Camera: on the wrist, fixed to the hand. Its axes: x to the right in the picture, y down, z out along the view.
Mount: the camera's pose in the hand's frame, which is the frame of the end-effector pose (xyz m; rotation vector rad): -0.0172 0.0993 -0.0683 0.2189 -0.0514 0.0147
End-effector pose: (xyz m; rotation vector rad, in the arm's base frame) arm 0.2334 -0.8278 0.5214 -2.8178 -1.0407 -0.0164
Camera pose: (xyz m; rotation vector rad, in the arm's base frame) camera 0.2872 -0.9226 0.5756 -2.6403 -0.9674 0.1622
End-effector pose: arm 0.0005 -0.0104 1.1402 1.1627 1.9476 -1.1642
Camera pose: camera 0.0937 0.0676 1.1466 1.2419 1.8046 -1.4132
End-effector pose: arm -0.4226 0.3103 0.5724 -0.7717 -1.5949 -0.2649
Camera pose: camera -0.3080 0.3393 0.5434 -0.6247 -1.6344 -0.0583
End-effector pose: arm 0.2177 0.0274 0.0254 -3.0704 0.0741 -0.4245
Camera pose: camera 0.1784 -0.0731 0.0817 -2.8614 0.0451 -0.3285
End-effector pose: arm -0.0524 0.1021 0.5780 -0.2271 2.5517 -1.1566
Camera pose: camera -0.0618 0.2200 0.5493 -0.1820 2.3553 -1.3930
